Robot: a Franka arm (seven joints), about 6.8 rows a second.
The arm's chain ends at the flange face. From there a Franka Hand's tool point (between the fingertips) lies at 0.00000 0.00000 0.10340 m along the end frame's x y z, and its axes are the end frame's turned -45 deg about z.
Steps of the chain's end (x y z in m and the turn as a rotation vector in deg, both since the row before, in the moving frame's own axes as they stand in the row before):
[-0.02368, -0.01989, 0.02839, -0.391, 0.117, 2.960]
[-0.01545, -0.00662, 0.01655, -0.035, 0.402, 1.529]
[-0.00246, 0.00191, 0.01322, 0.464, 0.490, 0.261]
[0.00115, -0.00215, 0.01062, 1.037, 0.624, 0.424]
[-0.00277, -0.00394, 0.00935, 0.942, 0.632, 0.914]
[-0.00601, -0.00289, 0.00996, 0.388, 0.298, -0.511]
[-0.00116, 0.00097, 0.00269, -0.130, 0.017, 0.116]
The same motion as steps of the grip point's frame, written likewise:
[-0.00305, -0.03017, 0.02839, -0.359, -0.194, 2.960]
[-0.00578, -0.01504, 0.01655, -0.309, 0.260, 1.529]
[-0.00187, -0.00035, 0.01321, -0.018, 0.675, 0.261]
[0.00445, -0.00123, 0.01060, 0.292, 1.175, 0.424]
[0.00284, -0.00512, 0.00933, 0.219, 1.113, 0.914]
[-0.00133, -0.00641, 0.00996, 0.064, 0.485, -0.511]
[-0.00165, 0.00005, 0.00269, -0.104, -0.080, 0.116]

